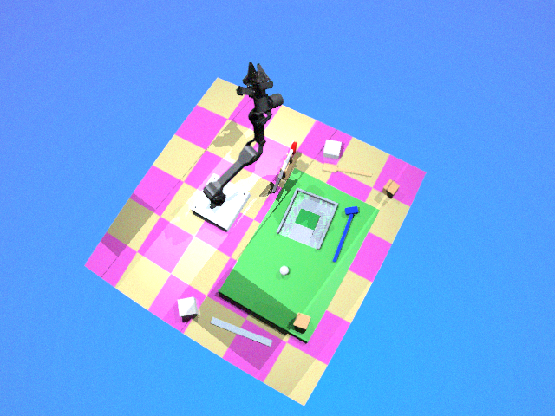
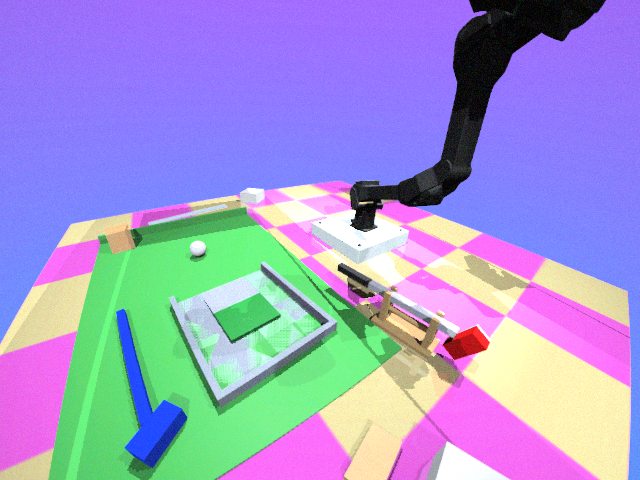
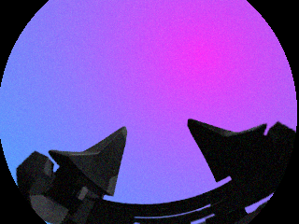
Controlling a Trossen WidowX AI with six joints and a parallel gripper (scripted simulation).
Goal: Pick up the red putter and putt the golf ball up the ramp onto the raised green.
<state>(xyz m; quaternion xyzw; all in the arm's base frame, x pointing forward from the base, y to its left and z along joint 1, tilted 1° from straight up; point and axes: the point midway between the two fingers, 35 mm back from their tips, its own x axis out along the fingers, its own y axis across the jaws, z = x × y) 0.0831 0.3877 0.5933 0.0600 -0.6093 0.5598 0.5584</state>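
My gripper tip is now 610 mm above the red putter, 150 mm short of it and 110 mm to the left of it. From my gripper tip the other things lie so: blue putter (650 mm below, 550 mm ahead, 290 mm to the right); thin wooden stick (660 mm below, 410 mm ahead, 10 mm to the left); wooden stand (630 mm below, 150 mm ahead, 100 mm to the right).
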